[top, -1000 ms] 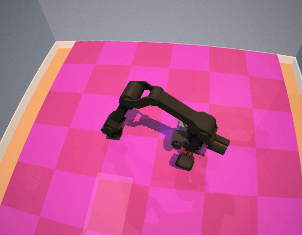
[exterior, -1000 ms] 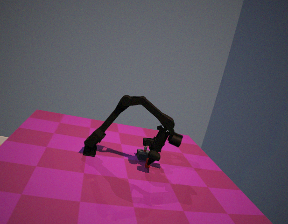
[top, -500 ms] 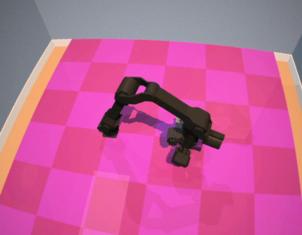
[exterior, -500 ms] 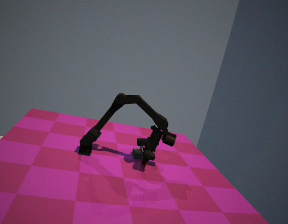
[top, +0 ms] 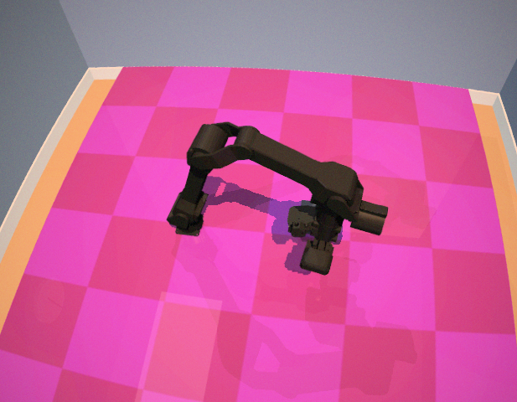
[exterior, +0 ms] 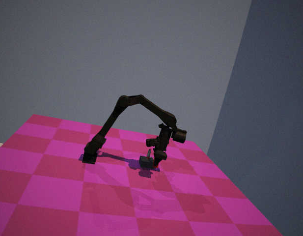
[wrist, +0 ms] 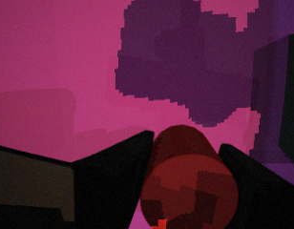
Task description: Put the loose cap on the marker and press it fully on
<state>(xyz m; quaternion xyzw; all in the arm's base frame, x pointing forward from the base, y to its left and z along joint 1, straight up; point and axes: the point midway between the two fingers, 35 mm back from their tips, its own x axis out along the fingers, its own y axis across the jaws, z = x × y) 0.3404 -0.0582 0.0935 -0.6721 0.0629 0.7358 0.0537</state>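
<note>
Right now the grey holder block is 10 mm behind my gripper tip, 110 mm to the left of it and 40 mm below it. From my gripper tip the other things lie so: red cap: 10 mm ahead, 10 mm above.
</note>
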